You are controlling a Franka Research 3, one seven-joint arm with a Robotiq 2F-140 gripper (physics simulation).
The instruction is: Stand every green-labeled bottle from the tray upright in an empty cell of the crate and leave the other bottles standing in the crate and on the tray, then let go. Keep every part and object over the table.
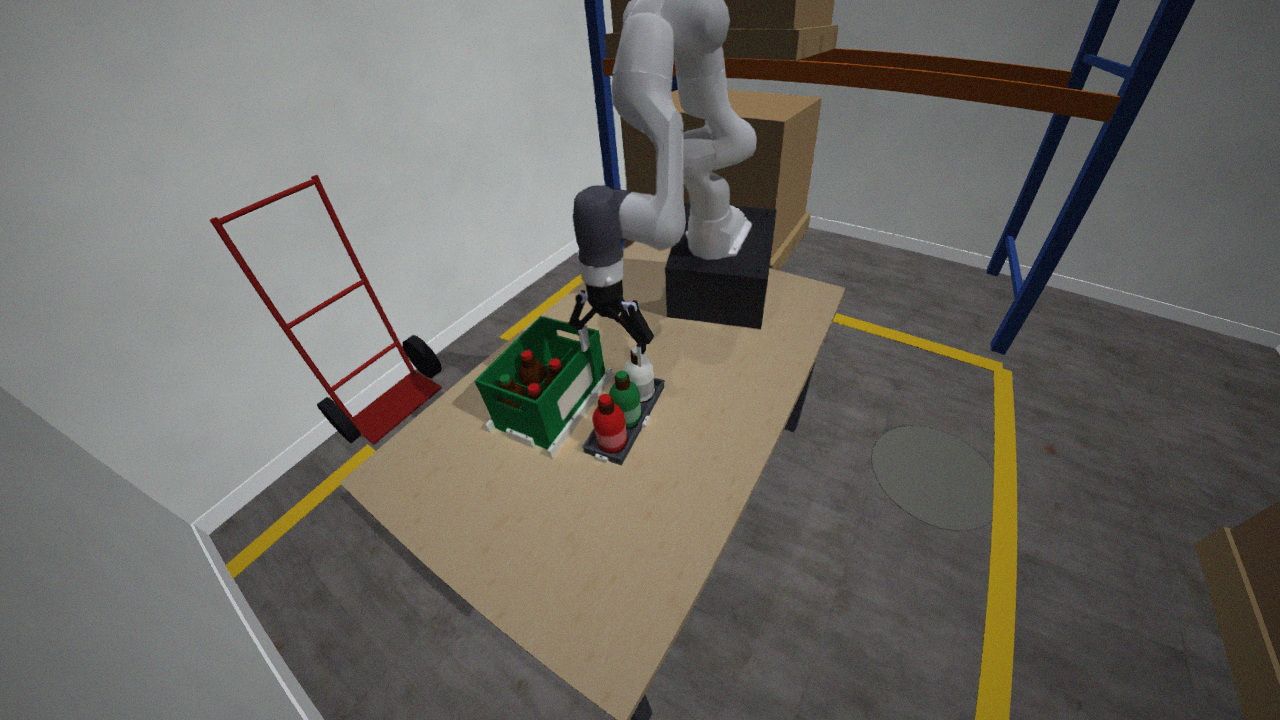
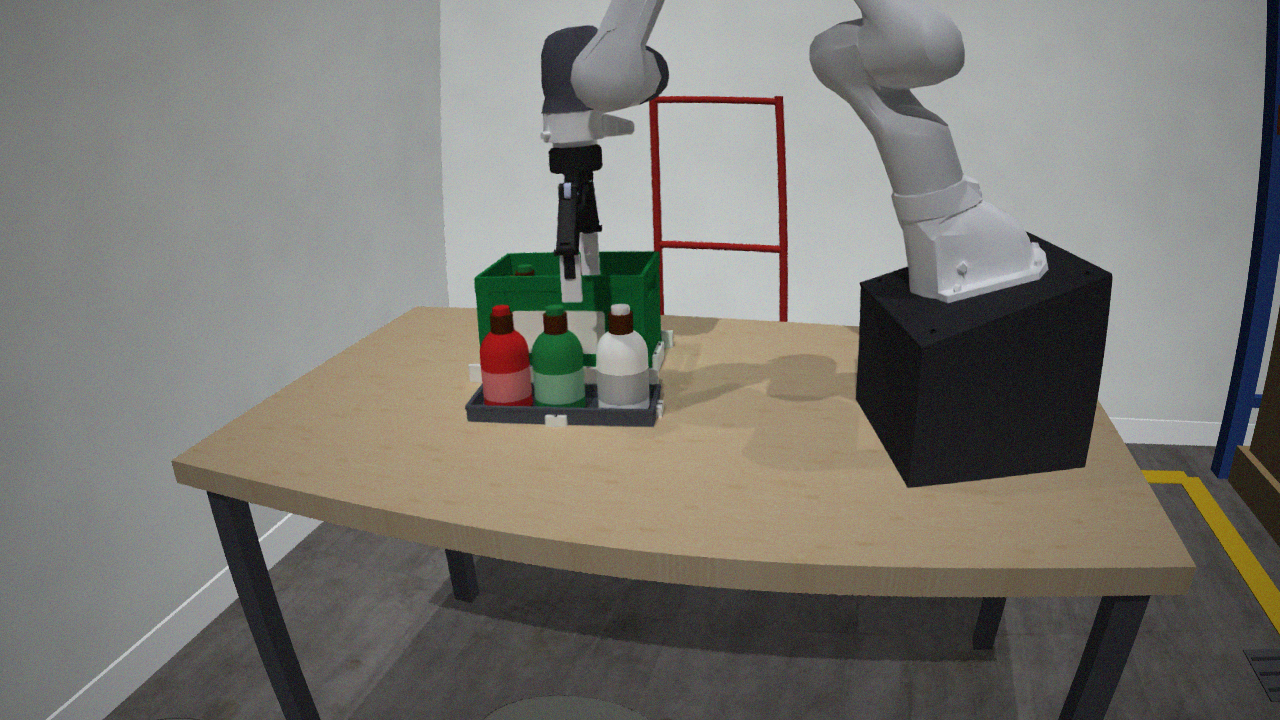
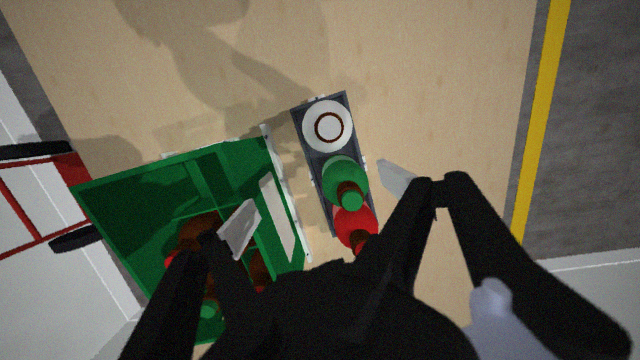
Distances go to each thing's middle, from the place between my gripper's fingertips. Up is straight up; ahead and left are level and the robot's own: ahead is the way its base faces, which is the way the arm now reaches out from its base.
Scene:
My gripper is now 10 cm above the green bottle (image 2: 557, 357), 4 cm to the right of it and 2 cm short of it. The rest, counted from my hand: white bottle (image 2: 622, 368) (10 cm below, 7 cm behind, 1 cm to the left); then red bottle (image 2: 504, 356) (10 cm below, 10 cm ahead, 7 cm to the left).

